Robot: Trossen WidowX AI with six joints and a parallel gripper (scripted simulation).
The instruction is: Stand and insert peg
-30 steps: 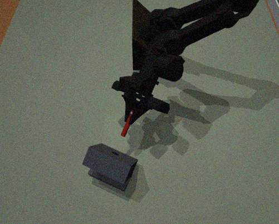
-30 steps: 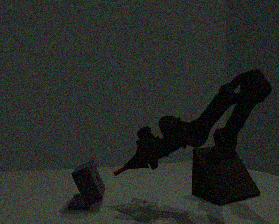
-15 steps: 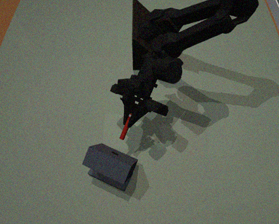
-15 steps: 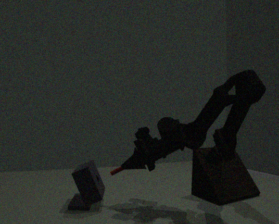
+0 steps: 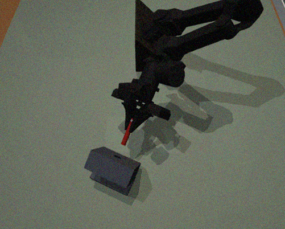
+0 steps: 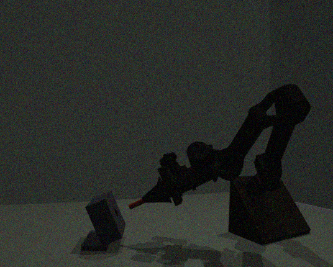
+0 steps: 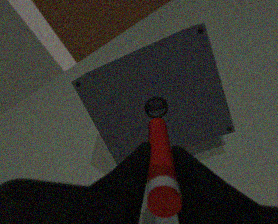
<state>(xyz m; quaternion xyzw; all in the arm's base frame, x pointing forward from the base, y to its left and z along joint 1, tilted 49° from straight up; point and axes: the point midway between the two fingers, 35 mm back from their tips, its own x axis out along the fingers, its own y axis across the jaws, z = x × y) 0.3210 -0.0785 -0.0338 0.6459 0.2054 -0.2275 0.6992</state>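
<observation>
The sloped panel is 8 cm ahead of my gripper tip, 5 cm to the right of it and 5 cm below it. Round my gripper tip: red peg (1 cm to the left, 1 cm behind, 1 cm above).
</observation>
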